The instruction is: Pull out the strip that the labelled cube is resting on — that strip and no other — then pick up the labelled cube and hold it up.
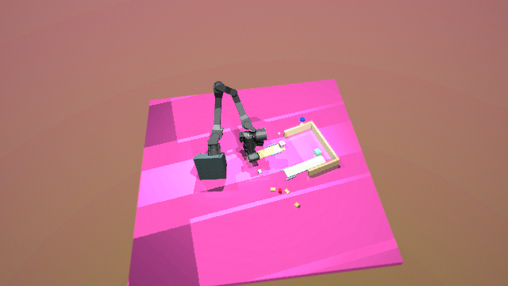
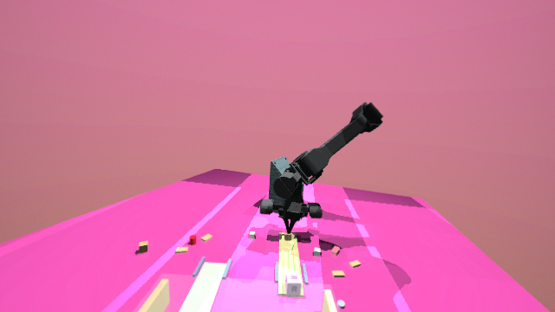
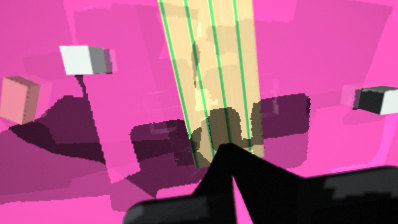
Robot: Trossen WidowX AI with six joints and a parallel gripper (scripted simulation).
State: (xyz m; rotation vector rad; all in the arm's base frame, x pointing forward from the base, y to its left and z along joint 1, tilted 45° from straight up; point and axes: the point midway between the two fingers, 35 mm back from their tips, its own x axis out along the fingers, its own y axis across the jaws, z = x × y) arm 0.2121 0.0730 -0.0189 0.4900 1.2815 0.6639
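Now: the grey ball 21 cm ahead of my gripper tip, 15 cm to the left of it and 1 cm below it. The rest, counted from my gripper tip: white strip 30 cm ahead, 13 cm to the right, 1 cm below; blue ball 38 cm ahead, 23 cm to the left, 1 cm below.
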